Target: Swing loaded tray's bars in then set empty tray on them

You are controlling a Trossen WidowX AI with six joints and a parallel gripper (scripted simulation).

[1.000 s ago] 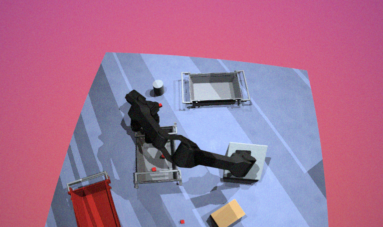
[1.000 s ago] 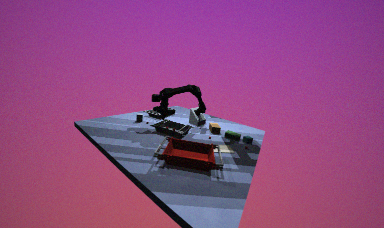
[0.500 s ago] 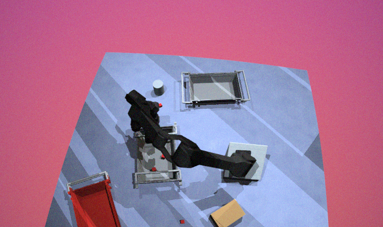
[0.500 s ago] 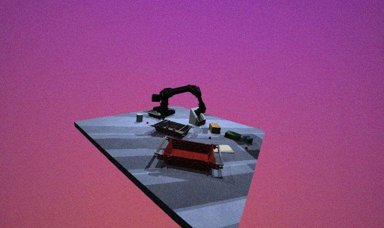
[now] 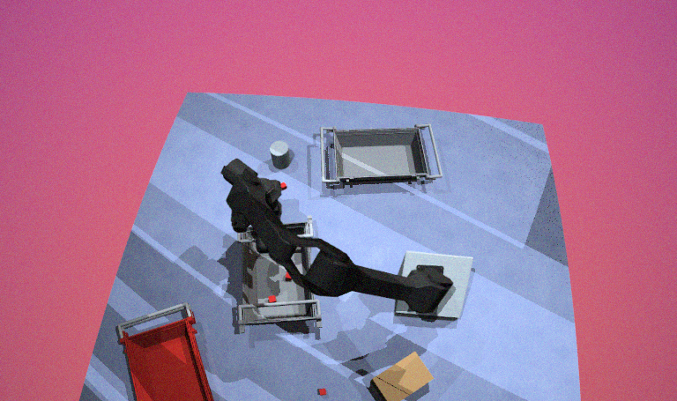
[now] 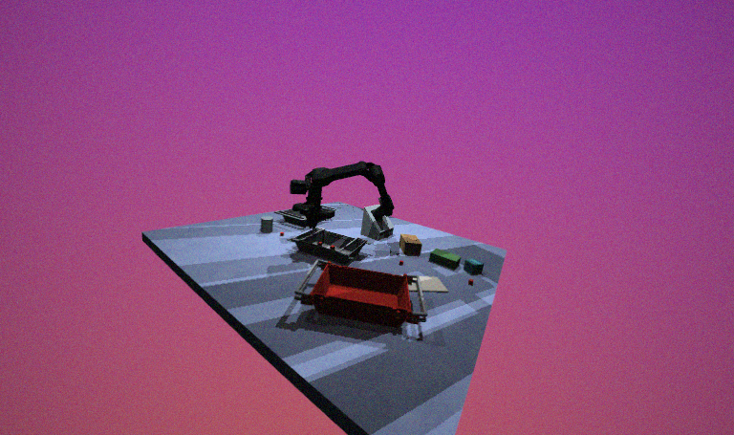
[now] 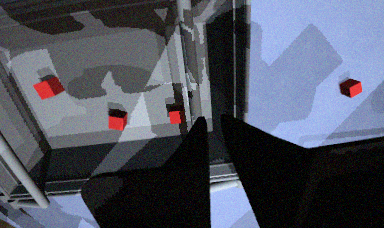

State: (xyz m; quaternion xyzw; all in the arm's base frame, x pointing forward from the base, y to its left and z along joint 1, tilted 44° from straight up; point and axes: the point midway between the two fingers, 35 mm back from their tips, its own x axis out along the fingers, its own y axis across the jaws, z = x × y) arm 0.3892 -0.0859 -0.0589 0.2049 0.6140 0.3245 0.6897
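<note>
Right now my gripper tip is 30 cm to the left of the grey tray, 26 cm past it and 4 cm above it. From my gripper tip the other things lie so: green box (52 cm to the left, 34 cm behind, 7 cm below); then tan box (35 cm behind, 34 cm to the left, 6 cm below); then flat tan sheet (52 cm to the left, 8 cm below, 8 cm behind).
</note>
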